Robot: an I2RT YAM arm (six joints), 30 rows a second.
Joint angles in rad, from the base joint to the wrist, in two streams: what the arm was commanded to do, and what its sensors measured. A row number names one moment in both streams.
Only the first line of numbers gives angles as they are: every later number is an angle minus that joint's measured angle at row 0.
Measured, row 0:
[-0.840, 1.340, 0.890, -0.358, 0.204, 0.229]
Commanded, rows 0 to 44:
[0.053, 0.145, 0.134, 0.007, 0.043, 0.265]
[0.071, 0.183, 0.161, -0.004, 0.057, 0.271]
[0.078, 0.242, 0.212, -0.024, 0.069, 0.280]
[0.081, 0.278, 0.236, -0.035, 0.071, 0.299]
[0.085, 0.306, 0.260, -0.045, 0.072, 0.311]
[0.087, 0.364, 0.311, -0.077, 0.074, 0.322]
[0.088, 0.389, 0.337, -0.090, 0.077, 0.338]
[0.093, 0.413, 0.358, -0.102, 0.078, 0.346]
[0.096, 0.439, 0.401, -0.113, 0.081, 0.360]
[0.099, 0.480, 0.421, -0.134, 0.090, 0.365]
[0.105, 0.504, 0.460, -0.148, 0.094, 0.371]
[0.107, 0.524, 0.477, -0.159, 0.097, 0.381]
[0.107, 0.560, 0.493, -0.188, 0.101, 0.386]
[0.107, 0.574, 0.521, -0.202, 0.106, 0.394]
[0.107, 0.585, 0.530, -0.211, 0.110, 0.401]
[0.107, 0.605, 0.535, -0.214, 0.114, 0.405]
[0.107, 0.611, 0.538, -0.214, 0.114, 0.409]
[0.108, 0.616, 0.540, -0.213, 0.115, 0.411]
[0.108, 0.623, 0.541, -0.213, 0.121, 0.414]
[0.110, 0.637, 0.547, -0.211, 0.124, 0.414]
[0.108, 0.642, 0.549, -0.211, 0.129, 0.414]
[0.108, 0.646, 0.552, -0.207, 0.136, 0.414]
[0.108, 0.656, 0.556, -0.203, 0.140, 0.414]
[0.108, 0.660, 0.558, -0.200, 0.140, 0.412]
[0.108, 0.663, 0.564, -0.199, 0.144, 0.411]
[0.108, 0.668, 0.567, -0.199, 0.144, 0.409]
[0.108, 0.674, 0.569, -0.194, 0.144, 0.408]
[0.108, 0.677, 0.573, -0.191, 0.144, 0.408]
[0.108, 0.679, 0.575, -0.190, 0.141, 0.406]
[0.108, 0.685, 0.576, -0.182, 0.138, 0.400]
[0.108, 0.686, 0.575, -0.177, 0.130, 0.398]
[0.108, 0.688, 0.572, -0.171, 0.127, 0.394]
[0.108, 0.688, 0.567, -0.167, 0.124, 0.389]
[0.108, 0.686, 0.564, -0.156, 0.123, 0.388]
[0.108, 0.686, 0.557, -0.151, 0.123, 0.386]
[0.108, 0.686, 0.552, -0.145, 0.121, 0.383]
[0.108, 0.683, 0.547, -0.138, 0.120, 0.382]
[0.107, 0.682, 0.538, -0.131, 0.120, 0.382]
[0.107, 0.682, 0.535, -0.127, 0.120, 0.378]
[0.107, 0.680, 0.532, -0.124, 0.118, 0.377]
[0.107, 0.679, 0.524, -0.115, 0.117, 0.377]
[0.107, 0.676, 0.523, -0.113, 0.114, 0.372]
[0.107, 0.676, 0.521, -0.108, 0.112, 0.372]
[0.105, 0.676, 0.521, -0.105, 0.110, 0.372]
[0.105, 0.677, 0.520, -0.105, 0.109, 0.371]
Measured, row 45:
[0.105, 0.679, 0.528, -0.152, 0.111, 0.367]
